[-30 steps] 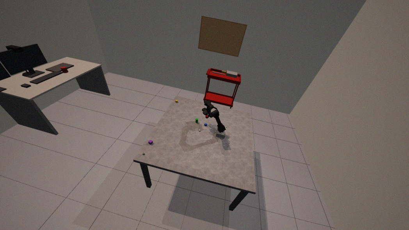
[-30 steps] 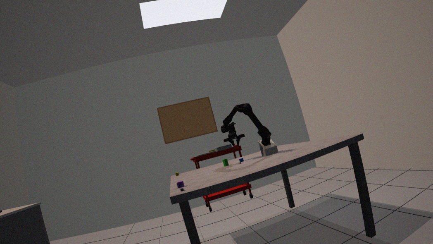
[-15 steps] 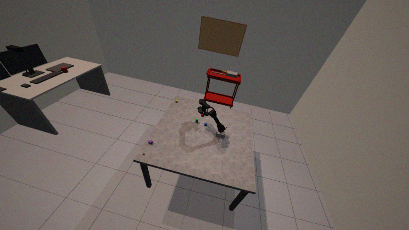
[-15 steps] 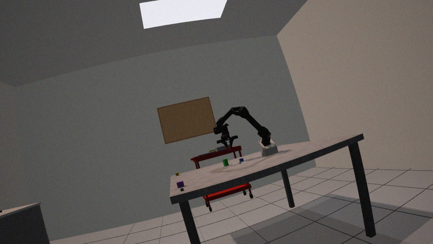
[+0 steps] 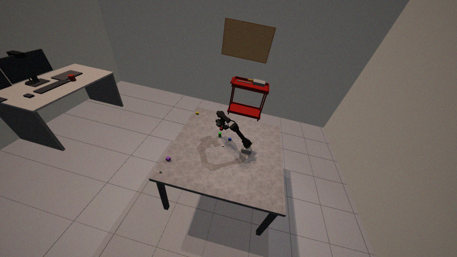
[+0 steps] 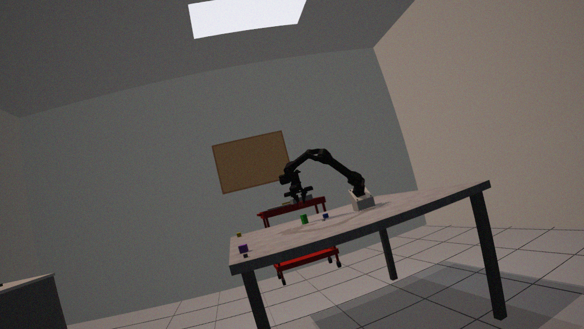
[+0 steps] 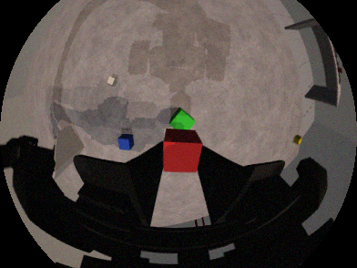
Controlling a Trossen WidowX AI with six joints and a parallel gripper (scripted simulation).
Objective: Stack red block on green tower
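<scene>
Right now the blue block is 13 cm behind my gripper tip, 3 cm to the left of it and 11 cm below it. Also, from my gripper tip: red block: 1 cm above; yellow block: 42 cm ahead, 37 cm to the right, 11 cm below; small white piece: 6 cm behind, 15 cm to the left, 12 cm below.
</scene>
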